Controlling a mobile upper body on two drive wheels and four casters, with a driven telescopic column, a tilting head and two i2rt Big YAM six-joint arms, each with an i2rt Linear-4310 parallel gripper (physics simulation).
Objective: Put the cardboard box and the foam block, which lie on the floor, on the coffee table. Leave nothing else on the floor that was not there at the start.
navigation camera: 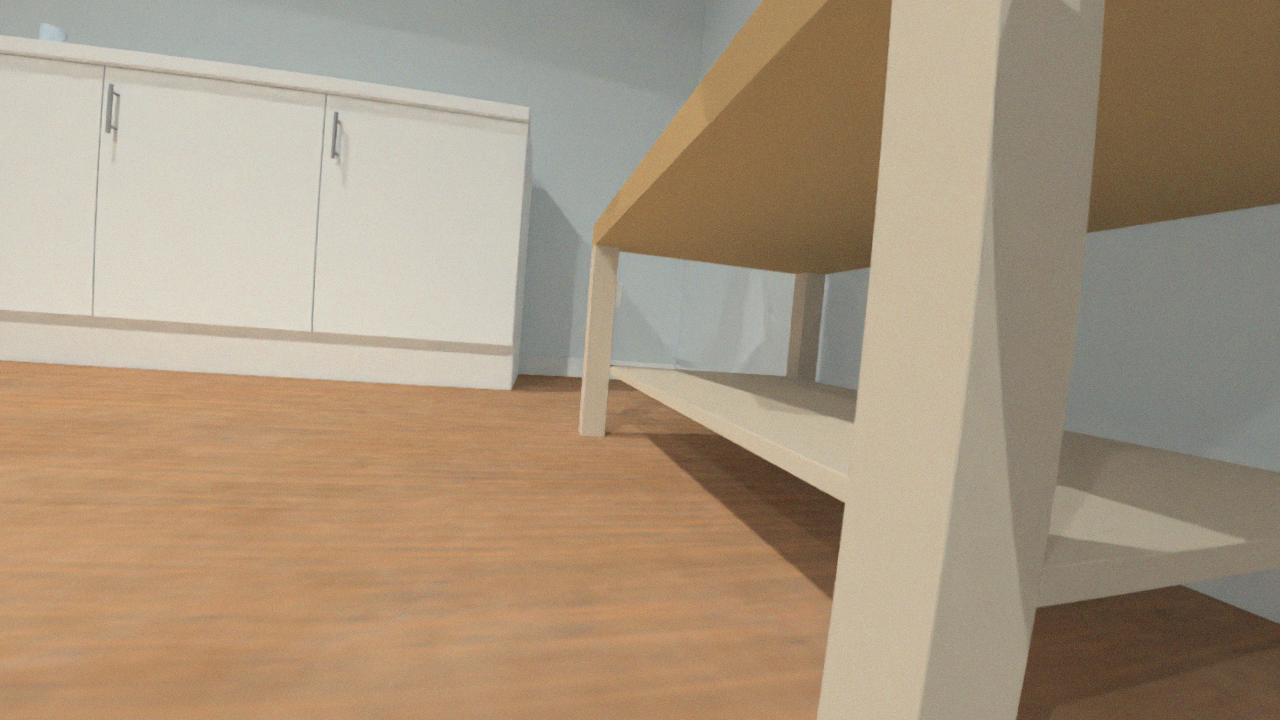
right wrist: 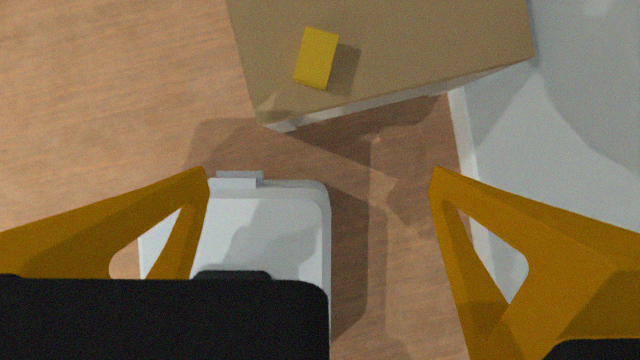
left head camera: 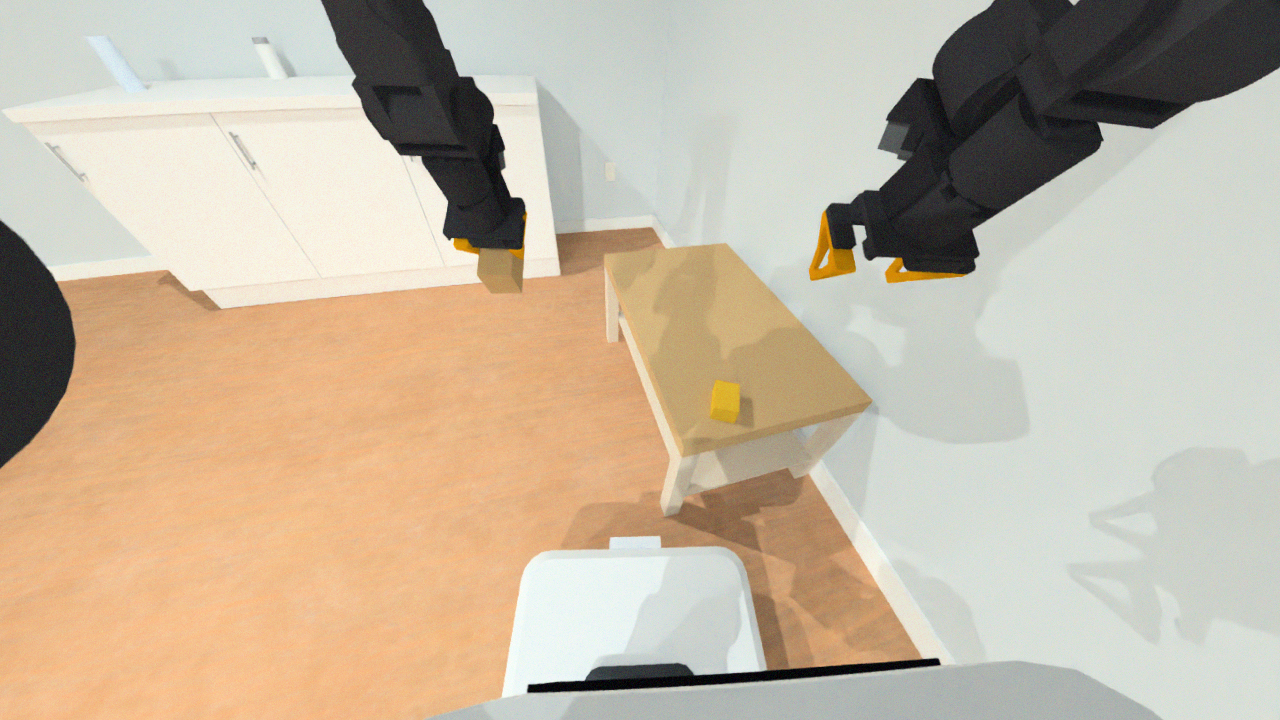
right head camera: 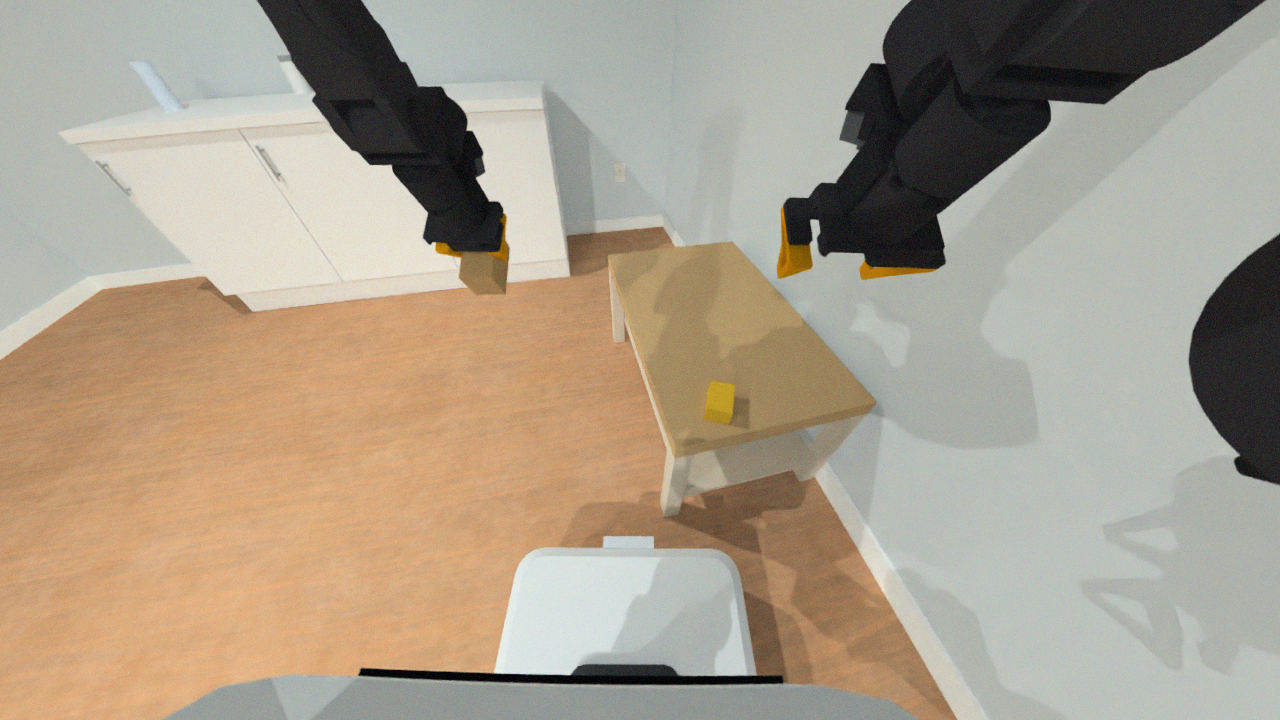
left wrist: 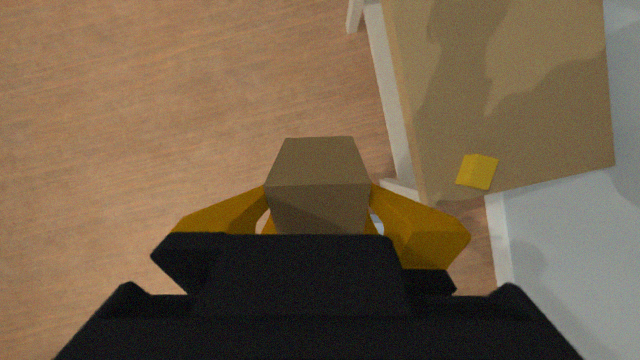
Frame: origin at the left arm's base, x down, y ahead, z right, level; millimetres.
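Where they show: left gripper, fingertip midpoint: point(left head camera: 506, 255) point(right head camera: 490, 257) point(left wrist: 319, 180); right gripper, fingertip midpoint: point(right wrist: 318, 179) point(left head camera: 849, 276) point(right head camera: 820, 273).
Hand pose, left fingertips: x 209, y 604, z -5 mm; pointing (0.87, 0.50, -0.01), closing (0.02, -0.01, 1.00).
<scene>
Things, the pixels of their top centre, and the offset from my left fingertips.
- brown cardboard box, top centre: point(left wrist: 319, 236) point(left head camera: 494, 229) point(right head camera: 476, 233) dx -53, dy -21, dz +1 mm
- yellow foam block, top centre: point(right wrist: 315, 56) point(right head camera: 721, 396) point(left head camera: 727, 395) point(left wrist: 483, 172) dx +355, dy -13, dz +452 mm
The brown cardboard box point(left head camera: 501, 271) point(right head camera: 484, 273) point(left wrist: 318, 185) is held in the air above the floor, to the left of the coffee table in both head views. My left gripper point(left head camera: 490, 250) point(right head camera: 471, 253) point(left wrist: 319, 180) is shut on it. The yellow foam block point(left head camera: 725, 401) point(right head camera: 719, 402) point(left wrist: 477, 171) point(right wrist: 316, 58) lies on the near end of the coffee table point(left head camera: 716, 295) point(right head camera: 707, 286) point(left wrist: 565, 125) point(right wrist: 425, 40) point(navigation camera: 930, 358). My right gripper point(left head camera: 870, 275) point(right head camera: 834, 273) point(right wrist: 318, 179) is open and empty, raised at the right of the table, apart from the foam block.
A white cabinet point(left head camera: 295, 188) point(right head camera: 313, 197) point(navigation camera: 411, 223) with a bottle-like object point(left head camera: 270, 58) and a pale blue one point(left head camera: 116, 64) point(right head camera: 156, 86) stands at the back left. A wall runs along the table's right side. The robot's white base point(left head camera: 581, 600) point(right head camera: 572, 600) point(right wrist: 270, 230) is before the near end.
</scene>
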